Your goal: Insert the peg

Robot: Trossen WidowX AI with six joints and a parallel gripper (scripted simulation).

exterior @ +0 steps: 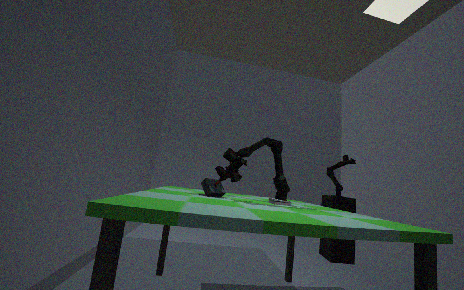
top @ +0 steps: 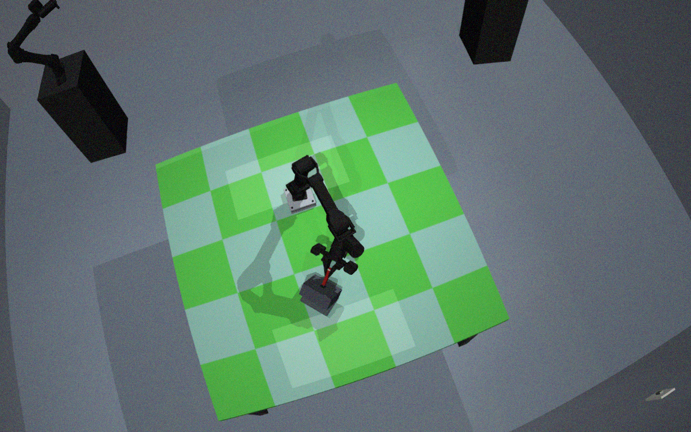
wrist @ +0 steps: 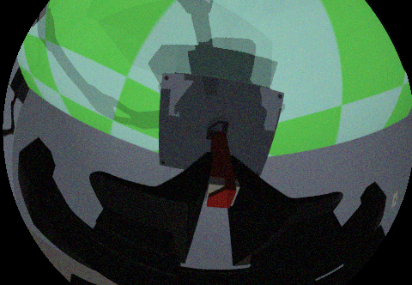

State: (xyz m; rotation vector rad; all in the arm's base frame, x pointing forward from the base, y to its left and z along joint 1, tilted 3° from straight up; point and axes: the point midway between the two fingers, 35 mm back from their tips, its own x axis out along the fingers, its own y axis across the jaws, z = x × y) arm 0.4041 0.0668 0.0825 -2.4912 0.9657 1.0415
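My gripper tip is 50 mm above the sloped panel, 40 mm to the left of it and 40 mm short of it. From my gripper tip the other things lie so: red peg (10 mm to the left, 10 mm behind, 10 mm above).
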